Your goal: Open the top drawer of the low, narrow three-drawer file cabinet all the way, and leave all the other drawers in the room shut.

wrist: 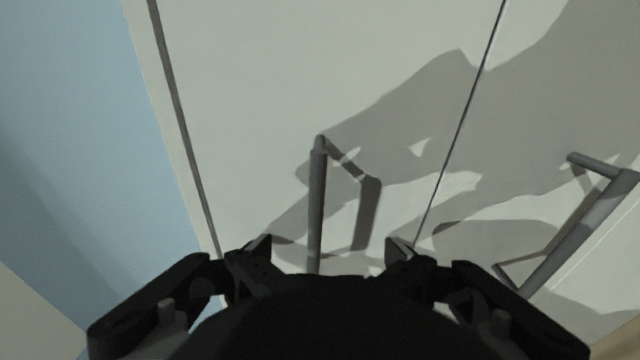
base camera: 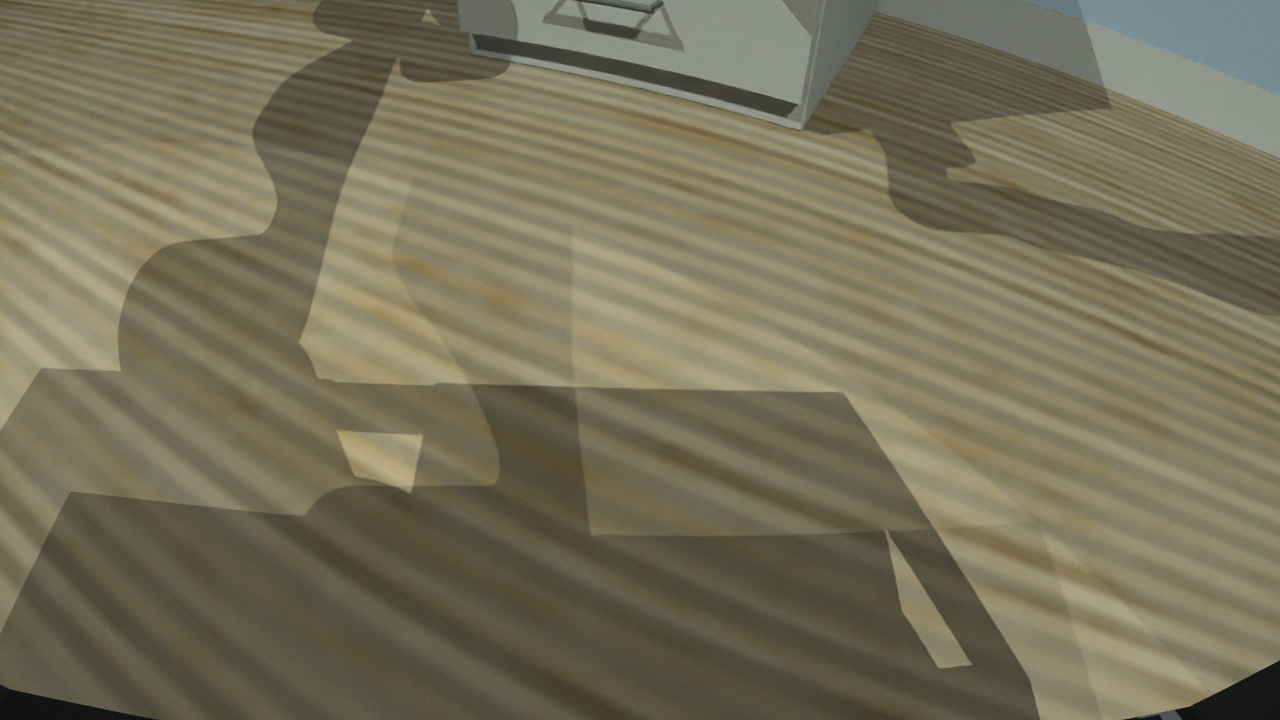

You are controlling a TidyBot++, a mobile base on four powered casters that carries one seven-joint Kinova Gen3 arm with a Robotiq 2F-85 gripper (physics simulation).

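Frame: origin at the arm's base, x ahead, y left, z up, level; metres.
Seen in the pictures: gripper, fingertip midpoint: [wrist: 327, 248].
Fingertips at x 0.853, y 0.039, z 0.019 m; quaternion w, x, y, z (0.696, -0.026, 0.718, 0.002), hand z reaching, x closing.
Note:
A point is followed by its place in that frame.
The pale grey file cabinet [base camera: 751, 53] {z -0.315, x 0.777, y -0.128 m} [wrist: 167, 115] {z 0.115, x 0.817, y -0.046 m} shows its bottom part at the top of the base view; the wrist view shows it turned sideways, its top edge to the left. The top drawer [wrist: 240, 100] {z 0.072, x 0.813, y -0.054 m} is shut, its front flush with the middle drawer [wrist: 530, 115] {z -0.085, x 0.812, y -0.057 m}, which is shut too. The top drawer's grey bar handle [wrist: 316, 200] {z 0.029, x 0.801, y -0.006 m} stands off its front. My gripper [wrist: 327, 248] {z 0.019, x 0.853, y 0.039 m} is open and empty, a fingertip on either side of the handle's line in the wrist view. The gripper's body hides the handle's lower end; the depth between them is hard to tell.
The middle drawer's handle [wrist: 582, 227] {z -0.122, x 0.809, y 0.004 m} is to the right in the wrist view. A blue wall [base camera: 1226, 35] {z -0.253, x 1.004, y -0.907 m} [wrist: 75, 125] {z 0.925, x 1.400, y -0.126 m} with a pale baseboard [base camera: 1172, 85] {z -0.353, x 1.013, y -0.859 m} stands behind the cabinet. Shadows of the arm and base fall on the wood floor [base camera: 760, 304] {z -0.397, x 0.493, y -0.108 m}.

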